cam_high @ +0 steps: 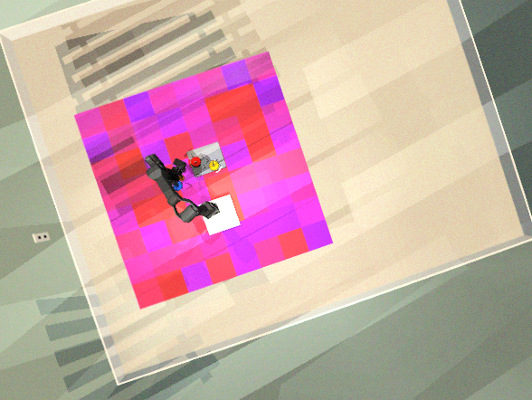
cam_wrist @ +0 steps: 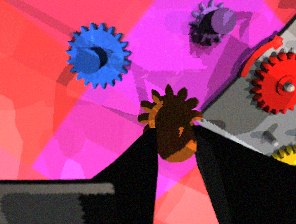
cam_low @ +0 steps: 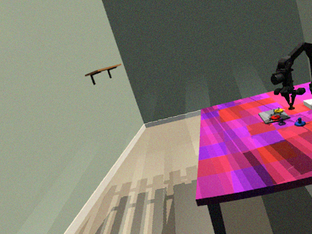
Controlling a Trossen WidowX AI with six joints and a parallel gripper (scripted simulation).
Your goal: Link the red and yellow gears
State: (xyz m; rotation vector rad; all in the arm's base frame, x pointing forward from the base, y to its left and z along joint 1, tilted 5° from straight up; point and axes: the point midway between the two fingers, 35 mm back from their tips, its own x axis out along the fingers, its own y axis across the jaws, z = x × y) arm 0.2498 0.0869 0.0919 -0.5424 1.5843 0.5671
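My gripper tip is now 100 mm to the left of the red gear, 90 mm above it and 80 mm short of it. Also, from my gripper tip: orange gear: 10 mm below; then purple gear: 90 mm below, 80 mm ahead; then blue gear: 90 mm below, 70 mm to the left, 10 mm behind.
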